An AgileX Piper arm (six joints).
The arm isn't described. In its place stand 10 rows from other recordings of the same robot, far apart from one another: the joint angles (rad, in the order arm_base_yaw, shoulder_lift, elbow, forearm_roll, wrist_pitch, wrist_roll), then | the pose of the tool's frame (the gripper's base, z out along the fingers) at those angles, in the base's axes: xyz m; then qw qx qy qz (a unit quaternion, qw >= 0).
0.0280 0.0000 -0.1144 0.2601 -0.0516 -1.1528 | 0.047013, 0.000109, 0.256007, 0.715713, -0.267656, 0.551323, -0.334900
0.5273 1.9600 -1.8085 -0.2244 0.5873 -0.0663 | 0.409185, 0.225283, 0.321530, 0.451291, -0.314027, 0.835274, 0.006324
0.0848 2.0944 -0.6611 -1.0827 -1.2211 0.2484 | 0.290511, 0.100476, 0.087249, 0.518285, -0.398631, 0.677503, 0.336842
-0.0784 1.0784 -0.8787 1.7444 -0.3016 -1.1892 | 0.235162, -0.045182, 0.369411, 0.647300, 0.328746, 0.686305, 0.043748
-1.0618 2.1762 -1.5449 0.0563 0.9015 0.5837 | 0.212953, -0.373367, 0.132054, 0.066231, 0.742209, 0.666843, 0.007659
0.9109 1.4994 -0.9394 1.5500 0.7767 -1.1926 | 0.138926, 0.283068, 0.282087, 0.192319, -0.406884, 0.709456, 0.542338
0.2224 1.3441 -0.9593 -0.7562 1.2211 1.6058 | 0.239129, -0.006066, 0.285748, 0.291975, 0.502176, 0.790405, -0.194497
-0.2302 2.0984 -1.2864 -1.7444 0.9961 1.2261 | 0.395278, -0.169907, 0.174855, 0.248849, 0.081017, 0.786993, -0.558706
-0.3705 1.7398 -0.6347 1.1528 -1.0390 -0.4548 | 0.241838, -0.170837, 0.170490, 0.496194, 0.503804, 0.608340, -0.360409
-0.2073 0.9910 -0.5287 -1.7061 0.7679 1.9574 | 0.166187, -0.098956, 0.292947, 0.570262, 0.371175, 0.671128, -0.294310
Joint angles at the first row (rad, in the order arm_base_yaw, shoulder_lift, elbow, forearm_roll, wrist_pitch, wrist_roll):
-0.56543, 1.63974, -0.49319, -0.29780, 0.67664, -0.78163
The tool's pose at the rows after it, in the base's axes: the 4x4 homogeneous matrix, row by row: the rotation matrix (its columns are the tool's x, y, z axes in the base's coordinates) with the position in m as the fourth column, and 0 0 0 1 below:
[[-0.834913 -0.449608 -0.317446 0.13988], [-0.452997 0.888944 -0.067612 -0.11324], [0.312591 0.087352 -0.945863 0.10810], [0 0 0 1]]
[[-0.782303 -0.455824 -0.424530 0.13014], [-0.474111 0.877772 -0.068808 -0.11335], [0.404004 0.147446 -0.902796 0.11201], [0 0 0 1]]
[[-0.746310 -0.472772 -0.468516 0.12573], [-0.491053 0.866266 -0.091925 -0.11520], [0.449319 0.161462 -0.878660 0.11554], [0 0 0 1]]
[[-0.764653 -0.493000 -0.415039 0.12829], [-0.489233 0.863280 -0.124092 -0.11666], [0.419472 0.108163 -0.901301 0.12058], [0 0 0 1]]
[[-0.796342 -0.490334 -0.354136 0.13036], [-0.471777 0.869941 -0.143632 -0.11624], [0.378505 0.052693 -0.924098 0.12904], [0 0 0 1]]
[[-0.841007 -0.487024 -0.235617 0.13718], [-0.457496 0.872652 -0.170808 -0.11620], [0.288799 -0.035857 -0.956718 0.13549], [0 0 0 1]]
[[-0.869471 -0.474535 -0.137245 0.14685], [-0.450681 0.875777 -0.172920 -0.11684], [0.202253 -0.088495 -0.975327 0.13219], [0 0 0 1]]
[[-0.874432 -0.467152 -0.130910 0.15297], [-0.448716 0.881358 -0.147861 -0.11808], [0.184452 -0.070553 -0.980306 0.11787], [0 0 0 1]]
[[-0.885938 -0.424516 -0.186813 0.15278], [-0.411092 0.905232 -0.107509 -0.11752], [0.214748 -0.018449 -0.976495 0.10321], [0 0 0 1]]
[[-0.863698 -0.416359 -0.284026 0.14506], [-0.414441 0.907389 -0.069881 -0.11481], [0.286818 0.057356 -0.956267 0.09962], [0 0 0 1]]
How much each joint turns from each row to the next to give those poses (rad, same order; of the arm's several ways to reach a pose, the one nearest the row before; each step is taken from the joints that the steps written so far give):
0.00001, -0.00003, 0.00000, -0.03132, 0.10274, 0.00000
0.00001, 0.00005, 0.00000, -0.04735, 0.11002, 0.00002
-0.00002, -0.00668, 0.00000, -0.04347, 0.04809, -0.00001
0.00001, -0.03587, 0.00002, -0.00884, -0.03179, 0.00001
-0.00002, -0.05266, -0.00182, 0.01612, -0.01818, -0.00002
-0.00001, -0.04950, -0.00001, 0.02900, -0.08003, -0.00001
0.00003, 0.00855, -0.00001, 0.03731, -0.10422, 0.00003
-0.00001, 0.07217, 0.00002, 0.01194, -0.06713, 0.01106
-0.00002, 0.07570, -0.00001, 0.00443, -0.00626, 0.04847
0.00000, 0.02572, 0.00176, 0.00000, 0.08001, -0.00548

